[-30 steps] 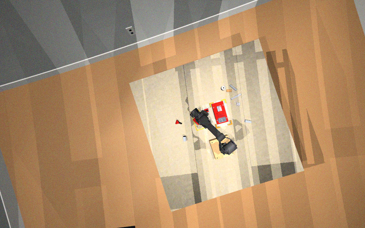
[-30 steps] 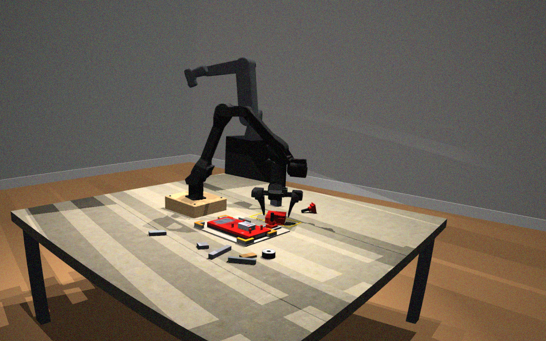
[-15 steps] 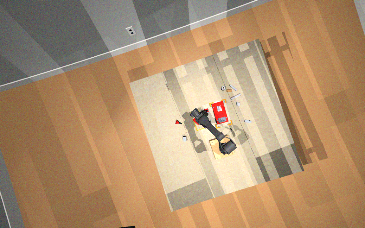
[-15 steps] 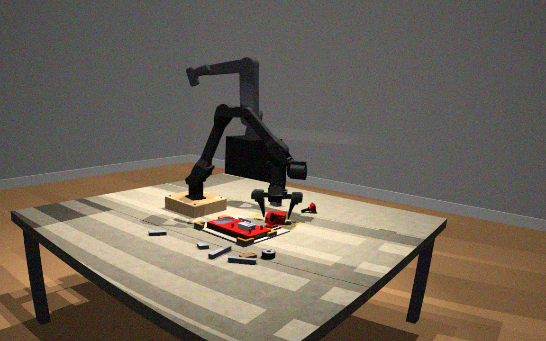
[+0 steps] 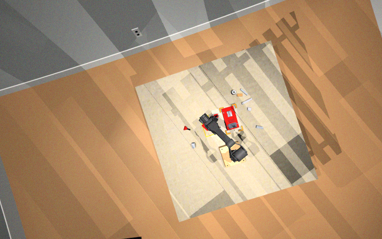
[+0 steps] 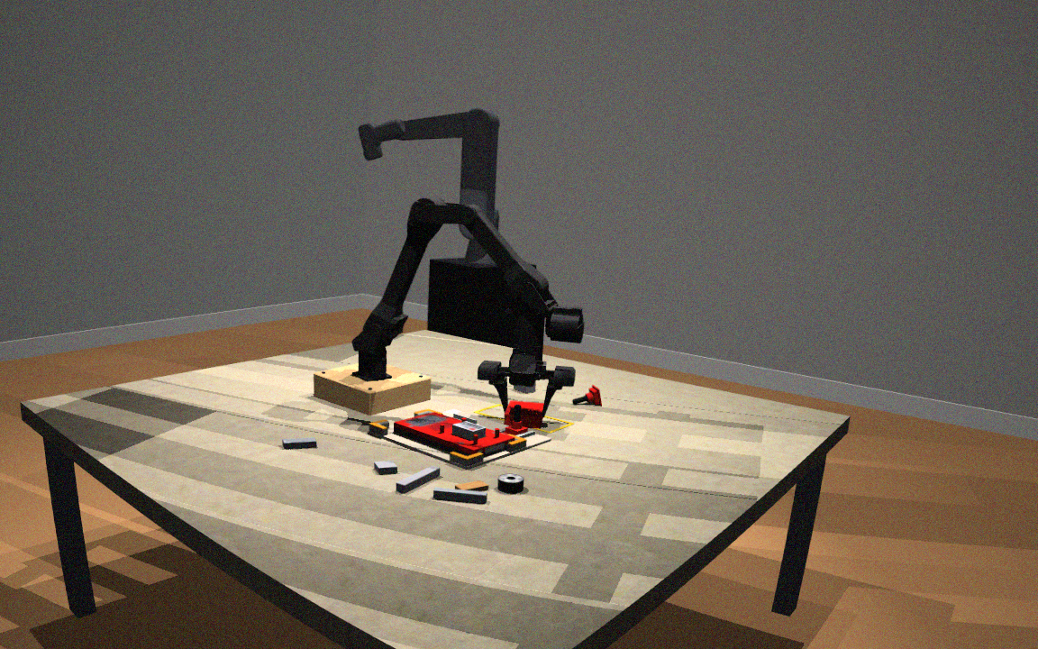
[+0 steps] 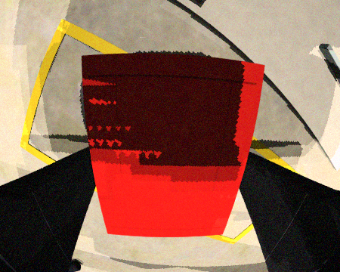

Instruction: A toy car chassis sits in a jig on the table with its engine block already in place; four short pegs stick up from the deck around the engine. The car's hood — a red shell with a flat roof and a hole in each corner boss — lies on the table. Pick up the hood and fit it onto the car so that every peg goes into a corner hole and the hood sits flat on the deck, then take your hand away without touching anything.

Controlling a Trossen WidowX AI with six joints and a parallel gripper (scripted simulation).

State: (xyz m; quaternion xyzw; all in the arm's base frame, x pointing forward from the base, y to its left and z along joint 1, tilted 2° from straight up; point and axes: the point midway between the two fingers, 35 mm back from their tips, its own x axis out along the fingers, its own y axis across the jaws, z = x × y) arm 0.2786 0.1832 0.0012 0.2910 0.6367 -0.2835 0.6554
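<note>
My gripper tip is now 7 cm short of the grey engine block, 19 cm to the left of it and 1 cm below it. Also, from my gripper tip: wheel: 26 cm ahead, 26 cm to the right; then red hood: 1 cm above; then wooden chip: 23 cm ahead, 32 cm to the right, 1 cm below.
</note>
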